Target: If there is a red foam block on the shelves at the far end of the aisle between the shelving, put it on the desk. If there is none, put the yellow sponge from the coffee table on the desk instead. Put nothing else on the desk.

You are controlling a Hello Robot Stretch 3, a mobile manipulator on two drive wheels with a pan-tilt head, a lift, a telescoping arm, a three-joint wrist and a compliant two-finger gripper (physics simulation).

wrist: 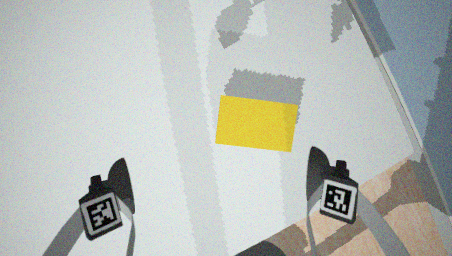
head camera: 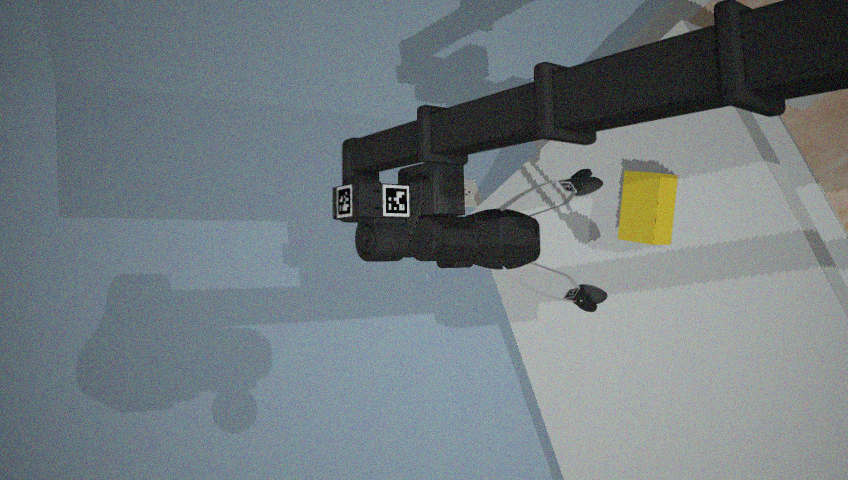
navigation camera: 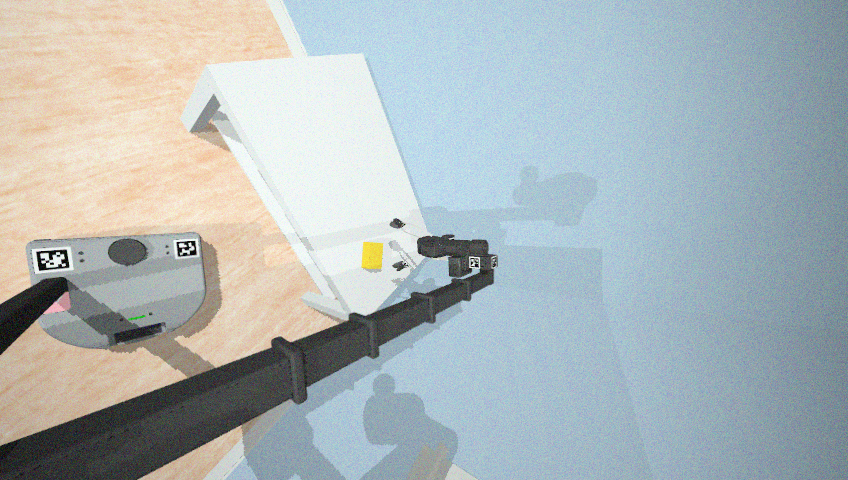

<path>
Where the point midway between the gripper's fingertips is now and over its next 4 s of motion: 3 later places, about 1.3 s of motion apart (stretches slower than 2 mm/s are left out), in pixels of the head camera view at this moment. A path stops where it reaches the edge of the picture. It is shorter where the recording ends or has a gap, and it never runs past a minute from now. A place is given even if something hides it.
My gripper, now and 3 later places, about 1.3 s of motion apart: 598,240; 572,241; 625,241; 625,238
</path>
